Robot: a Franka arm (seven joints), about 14 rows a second.
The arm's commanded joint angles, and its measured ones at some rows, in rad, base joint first. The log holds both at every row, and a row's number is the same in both.
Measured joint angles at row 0:
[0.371, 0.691, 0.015, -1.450, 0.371, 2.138, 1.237]
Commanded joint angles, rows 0 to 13:
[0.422, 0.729, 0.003, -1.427, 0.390, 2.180, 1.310]
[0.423, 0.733, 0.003, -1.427, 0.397, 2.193, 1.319]
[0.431, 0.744, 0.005, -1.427, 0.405, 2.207, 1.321]
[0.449, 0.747, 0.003, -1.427, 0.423, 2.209, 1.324]
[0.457, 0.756, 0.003, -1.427, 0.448, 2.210, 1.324]
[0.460, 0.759, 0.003, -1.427, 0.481, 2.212, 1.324]
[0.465, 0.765, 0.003, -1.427, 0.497, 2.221, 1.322]
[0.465, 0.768, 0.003, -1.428, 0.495, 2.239, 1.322]
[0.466, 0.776, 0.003, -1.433, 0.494, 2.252, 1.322]
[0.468, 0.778, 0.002, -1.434, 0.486, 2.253, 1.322]
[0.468, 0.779, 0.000, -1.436, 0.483, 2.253, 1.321]
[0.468, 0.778, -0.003, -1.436, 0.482, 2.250, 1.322]
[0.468, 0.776, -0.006, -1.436, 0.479, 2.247, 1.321]
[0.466, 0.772, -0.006, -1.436, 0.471, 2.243, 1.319]
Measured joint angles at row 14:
[0.456, 0.770, 0.007, -1.450, 0.469, 2.247, 1.311]
